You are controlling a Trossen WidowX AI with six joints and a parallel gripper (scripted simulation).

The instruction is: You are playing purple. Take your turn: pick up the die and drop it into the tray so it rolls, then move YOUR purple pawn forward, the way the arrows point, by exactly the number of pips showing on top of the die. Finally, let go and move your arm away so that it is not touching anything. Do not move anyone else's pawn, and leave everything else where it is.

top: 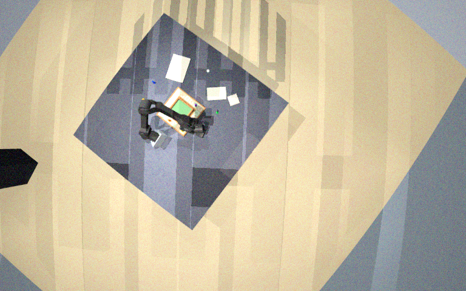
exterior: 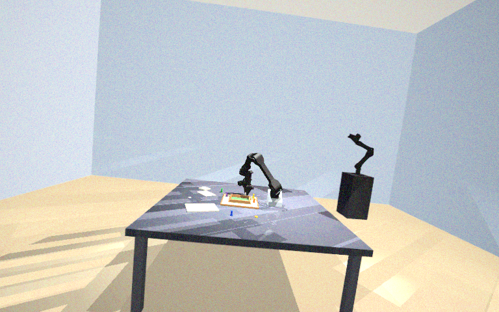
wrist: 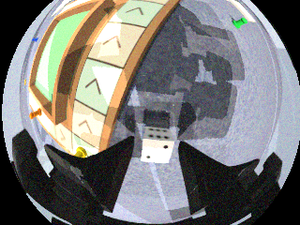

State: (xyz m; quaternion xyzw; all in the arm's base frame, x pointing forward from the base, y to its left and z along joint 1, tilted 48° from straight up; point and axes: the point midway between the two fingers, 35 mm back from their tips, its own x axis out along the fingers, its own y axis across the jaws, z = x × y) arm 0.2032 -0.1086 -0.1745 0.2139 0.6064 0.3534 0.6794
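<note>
The purple pawn is 170 mm ahead of my gripper tip, 110 mm to the left of it and 20 mm above it. Round my gripper tip: white die: right at my gripper tip; then orange pawn: 220 mm to the left, 40 mm behind, 20 mm above; then yellow pawn: 80 mm to the left, 50 mm behind, 20 mm above.
</note>
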